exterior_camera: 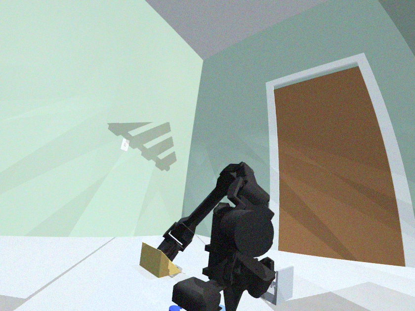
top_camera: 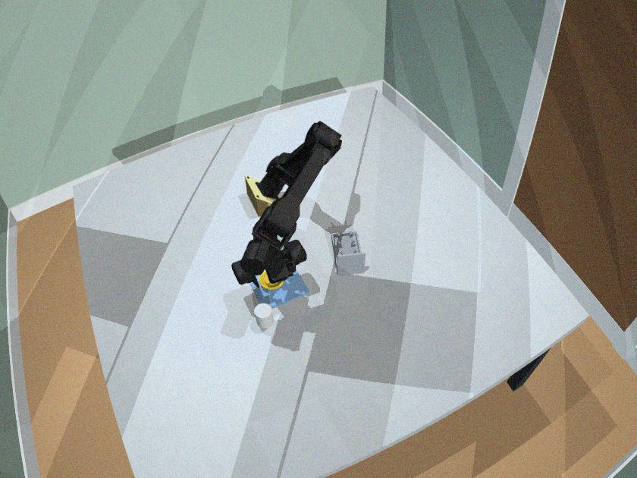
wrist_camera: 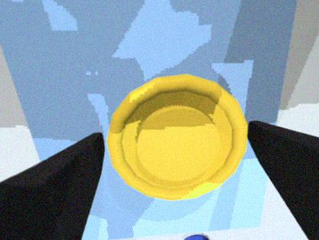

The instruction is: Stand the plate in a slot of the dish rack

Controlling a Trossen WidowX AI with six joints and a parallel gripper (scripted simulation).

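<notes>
The light blue mat lies 10 mm to the left of my gripper tip and 10 mm below it. Also, from my gripper tip: blue spoon: 100 mm behind, 10 mm to the left; then yellow plate: 10 mm above; then white cup: 100 mm ahead, 70 mm to the right, 20 mm above.
</notes>
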